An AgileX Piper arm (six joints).
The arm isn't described. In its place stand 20 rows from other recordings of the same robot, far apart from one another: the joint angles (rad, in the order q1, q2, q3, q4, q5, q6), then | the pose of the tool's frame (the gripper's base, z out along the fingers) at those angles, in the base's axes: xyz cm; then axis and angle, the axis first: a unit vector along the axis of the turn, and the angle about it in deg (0 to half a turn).
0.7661, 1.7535, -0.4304, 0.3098, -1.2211, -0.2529 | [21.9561 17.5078 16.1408 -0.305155 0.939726 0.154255 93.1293]
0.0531, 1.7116, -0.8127, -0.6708, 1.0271, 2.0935 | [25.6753 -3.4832 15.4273 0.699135 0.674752 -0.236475 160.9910]
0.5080, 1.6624, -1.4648, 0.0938, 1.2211, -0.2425 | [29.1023 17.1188 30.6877 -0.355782 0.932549 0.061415 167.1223]
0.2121, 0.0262, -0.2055, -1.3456, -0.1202, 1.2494 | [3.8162 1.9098 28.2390 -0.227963 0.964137 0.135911 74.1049]
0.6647, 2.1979, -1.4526, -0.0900, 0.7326, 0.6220 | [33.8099 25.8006 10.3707 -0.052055 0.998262 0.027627 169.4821]
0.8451, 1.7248, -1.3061, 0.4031, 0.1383, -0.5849 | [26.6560 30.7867 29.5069 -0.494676 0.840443 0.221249 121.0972]
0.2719, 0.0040, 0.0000, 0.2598, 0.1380, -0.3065 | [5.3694 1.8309 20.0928 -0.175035 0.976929 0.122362 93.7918]
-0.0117, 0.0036, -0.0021, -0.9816, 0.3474, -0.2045 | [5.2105 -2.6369 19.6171 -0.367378 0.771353 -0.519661 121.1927]
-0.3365, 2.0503, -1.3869, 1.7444, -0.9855, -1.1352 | [37.3478 -20.9796 19.9178 0.620322 0.679858 -0.391144 132.7291]
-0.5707, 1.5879, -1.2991, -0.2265, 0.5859, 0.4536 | [29.5147 -20.2899 31.2808 0.425720 0.896216 -0.124741 136.1817]
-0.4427, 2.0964, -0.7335, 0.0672, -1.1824, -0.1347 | [32.2401 -15.9104 10.5858 0.186735 0.945248 -0.267649 100.2631]
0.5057, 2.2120, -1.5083, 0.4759, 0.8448, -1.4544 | [36.2375 23.6295 11.4885 -0.730615 0.668045 0.141131 164.8742]
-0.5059, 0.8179, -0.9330, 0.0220, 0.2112, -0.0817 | [14.6547 -8.0705 42.6589 0.210976 0.940940 -0.264803 94.8715]
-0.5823, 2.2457, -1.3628, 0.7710, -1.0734, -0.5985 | [36.1174 -30.4545 16.4744 0.452209 0.690924 -0.564031 108.6359]
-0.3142, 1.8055, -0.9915, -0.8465, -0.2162, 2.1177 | [36.6147 -10.3611 18.9096 0.652279 0.693180 0.306649 134.6615]
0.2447, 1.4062, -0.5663, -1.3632, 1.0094, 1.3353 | [22.6240 -2.1200 20.7837 0.075466 0.902697 -0.423607 144.8243]
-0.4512, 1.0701, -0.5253, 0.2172, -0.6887, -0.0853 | [19.3411 -10.7563 31.7841 0.331581 0.900089 -0.282653 81.5149]
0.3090, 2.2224, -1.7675, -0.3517, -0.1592, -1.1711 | [50.5839 16.6693 23.4840 -0.738555 0.544184 -0.397994 116.4181]
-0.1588, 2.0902, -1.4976, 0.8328, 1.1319, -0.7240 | [41.5214 -0.4777 17.9608 -0.078861 0.936596 0.341421 165.4769]
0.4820, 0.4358, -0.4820, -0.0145, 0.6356, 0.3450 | [7.6260 3.9012 28.8562 -0.069891 0.971906 0.224753 124.0625]
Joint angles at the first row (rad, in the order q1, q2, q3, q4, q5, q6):
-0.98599, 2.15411, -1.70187, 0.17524, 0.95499, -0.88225
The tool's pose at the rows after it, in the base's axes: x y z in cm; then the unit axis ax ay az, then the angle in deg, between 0 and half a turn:
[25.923 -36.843 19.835 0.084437 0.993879 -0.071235 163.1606]
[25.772 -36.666 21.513 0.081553 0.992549 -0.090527 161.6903]
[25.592 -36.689 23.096 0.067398 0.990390 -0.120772 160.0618]
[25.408 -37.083 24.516 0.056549 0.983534 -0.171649 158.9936]
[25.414 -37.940 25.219 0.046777 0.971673 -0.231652 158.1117]
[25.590 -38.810 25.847 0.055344 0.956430 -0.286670 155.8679]
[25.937 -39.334 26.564 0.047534 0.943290 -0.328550 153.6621]
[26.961 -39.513 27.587 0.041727 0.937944 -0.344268 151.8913]
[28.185 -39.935 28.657 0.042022 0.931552 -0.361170 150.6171]
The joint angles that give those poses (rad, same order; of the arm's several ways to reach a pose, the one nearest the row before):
-0.98599, 2.11643, -1.70186, 0.17268, 0.95498, -0.89591
-0.98599, 2.07956, -1.70187, 0.16994, 0.94586, -0.89833
-0.98784, 2.04614, -1.70187, 0.16258, 0.91583, -0.92511
-0.98788, 2.01925, -1.70186, 0.11728, 0.84904, -0.92846
-0.98787, 2.01362, -1.70187, 0.05378, 0.74639, -0.91985
-0.98786, 2.01361, -1.70185, -0.00001, 0.63175, -0.87226
-0.98549, 2.01361, -1.70728, -0.02345, 0.54464, -0.86992
-0.96960, 2.02794, -1.75971, -0.02483, 0.53866, -0.86515
-0.95082, 2.05864, -1.84143, -0.05543, 0.54904, -0.82720

